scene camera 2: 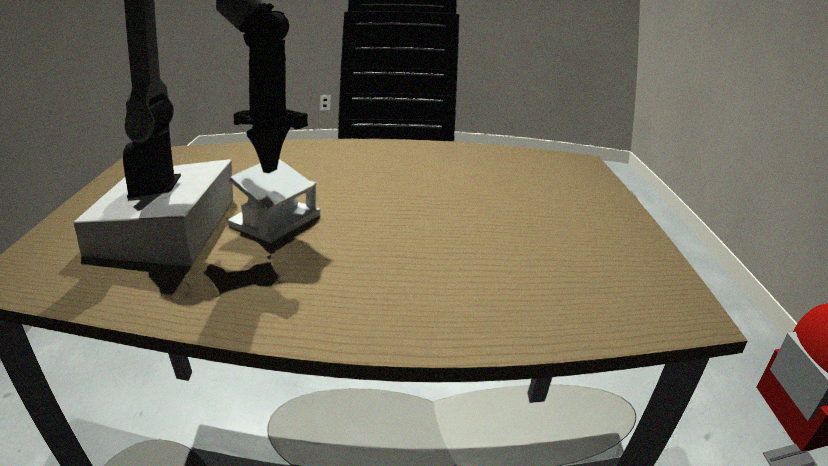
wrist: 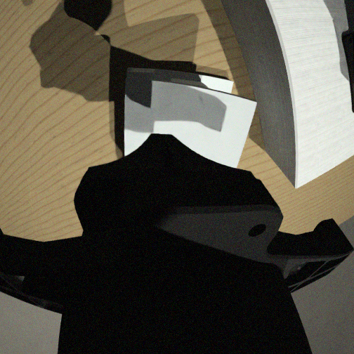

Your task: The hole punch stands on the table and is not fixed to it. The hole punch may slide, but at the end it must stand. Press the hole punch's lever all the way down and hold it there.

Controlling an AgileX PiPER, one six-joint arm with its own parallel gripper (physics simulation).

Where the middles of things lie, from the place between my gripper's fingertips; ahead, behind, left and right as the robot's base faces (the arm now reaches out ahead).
My hand is 20 mm to the right of the lever [scene camera 2: 271, 190] and 30 mm above it. Round my hand: white hole punch [wrist: 207, 81] 20 mm to the left, 50 mm below.
